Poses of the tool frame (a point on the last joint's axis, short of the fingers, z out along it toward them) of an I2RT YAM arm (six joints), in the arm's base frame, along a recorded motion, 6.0 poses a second.
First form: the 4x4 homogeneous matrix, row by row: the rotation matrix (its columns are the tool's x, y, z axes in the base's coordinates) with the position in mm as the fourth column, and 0 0 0 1 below. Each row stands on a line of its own.
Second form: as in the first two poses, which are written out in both.
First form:
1:
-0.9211 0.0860 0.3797 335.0
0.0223 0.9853 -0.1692 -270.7
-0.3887 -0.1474 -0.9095 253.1
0 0 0 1
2:
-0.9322 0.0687 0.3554 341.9
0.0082 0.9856 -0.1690 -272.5
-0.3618 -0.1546 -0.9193 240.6
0 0 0 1
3:
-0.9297 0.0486 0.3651 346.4
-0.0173 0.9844 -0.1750 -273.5
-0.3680 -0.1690 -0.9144 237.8
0 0 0 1
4:
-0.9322 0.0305 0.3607 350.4
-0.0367 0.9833 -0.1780 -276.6
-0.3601 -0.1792 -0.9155 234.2
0 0 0 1
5:
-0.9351 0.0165 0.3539 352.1
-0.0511 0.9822 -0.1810 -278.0
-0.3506 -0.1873 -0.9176 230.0
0 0 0 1
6:
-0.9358 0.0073 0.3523 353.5
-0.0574 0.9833 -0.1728 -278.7
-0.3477 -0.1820 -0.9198 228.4
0 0 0 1
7:
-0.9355 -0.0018 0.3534 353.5
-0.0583 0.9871 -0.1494 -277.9
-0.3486 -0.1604 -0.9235 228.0
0 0 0 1
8:
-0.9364 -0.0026 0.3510 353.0
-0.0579 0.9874 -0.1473 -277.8
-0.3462 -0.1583 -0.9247 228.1
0 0 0 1
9:
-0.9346 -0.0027 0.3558 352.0
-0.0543 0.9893 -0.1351 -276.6
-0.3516 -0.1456 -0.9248 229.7
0 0 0 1
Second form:
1:
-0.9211 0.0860 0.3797 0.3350
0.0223 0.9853 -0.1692 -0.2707
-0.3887 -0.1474 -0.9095 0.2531
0 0 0 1

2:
-0.9322 0.0687 0.3554 0.3419
0.0082 0.9856 -0.1690 -0.2725
-0.3618 -0.1546 -0.9193 0.2406
0 0 0 1

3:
-0.9297 0.0486 0.3651 0.3464
-0.0173 0.9844 -0.1750 -0.2735
-0.3680 -0.1690 -0.9144 0.2378
0 0 0 1

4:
-0.9322 0.0305 0.3607 0.3504
-0.0367 0.9833 -0.1780 -0.2766
-0.3601 -0.1792 -0.9155 0.2342
0 0 0 1

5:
-0.9351 0.0165 0.3539 0.3521
-0.0511 0.9822 -0.1810 -0.2780
-0.3506 -0.1873 -0.9176 0.2300
0 0 0 1

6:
-0.9358 0.0073 0.3523 0.3535
-0.0574 0.9833 -0.1728 -0.2787
-0.3477 -0.1820 -0.9198 0.2284
0 0 0 1

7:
-0.9355 -0.0018 0.3534 0.3535
-0.0583 0.9871 -0.1494 -0.2779
-0.3486 -0.1604 -0.9235 0.2280
0 0 0 1

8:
-0.9364 -0.0026 0.3510 0.3530
-0.0579 0.9874 -0.1473 -0.2778
-0.3462 -0.1583 -0.9247 0.2281
0 0 0 1

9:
-0.9346 -0.0027 0.3558 0.3520
-0.0543 0.9893 -0.1351 -0.2766
-0.3516 -0.1456 -0.9248 0.2297
0 0 0 1

